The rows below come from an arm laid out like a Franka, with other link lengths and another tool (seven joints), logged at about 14 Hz.
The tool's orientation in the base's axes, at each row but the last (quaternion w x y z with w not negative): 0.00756 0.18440 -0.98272 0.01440; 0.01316 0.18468 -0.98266 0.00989; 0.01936 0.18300 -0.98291 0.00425; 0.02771 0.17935 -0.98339 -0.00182; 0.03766 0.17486 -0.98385 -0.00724; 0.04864 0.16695 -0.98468 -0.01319; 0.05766 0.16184 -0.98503 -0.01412
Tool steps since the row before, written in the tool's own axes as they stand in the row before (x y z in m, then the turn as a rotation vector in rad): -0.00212 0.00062 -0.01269 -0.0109 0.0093 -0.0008; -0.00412 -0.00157 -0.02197 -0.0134 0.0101 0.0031; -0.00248 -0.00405 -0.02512 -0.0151 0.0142 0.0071; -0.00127 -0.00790 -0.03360 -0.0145 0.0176 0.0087; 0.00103 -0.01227 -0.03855 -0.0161 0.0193 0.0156; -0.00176 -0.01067 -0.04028 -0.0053 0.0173 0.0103; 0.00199 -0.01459 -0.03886 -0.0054 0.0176 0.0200
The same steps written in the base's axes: 0.00187 0.00174 0.01262 0.0068 0.0126 0.0003; 0.00490 0.00057 0.02186 0.0087 0.0142 -0.0036; 0.00469 -0.00250 0.02501 0.0087 0.0186 -0.0077; 0.00583 -0.00673 0.03337 0.0069 0.0215 -0.0092; 0.00621 -0.01191 0.03817 0.0072 0.0237 -0.0162; 0.00918 -0.00988 0.03946 -0.0017 0.0182 -0.0100; 0.00735 -0.01481 0.03812 -0.0029 0.0186 -0.0196
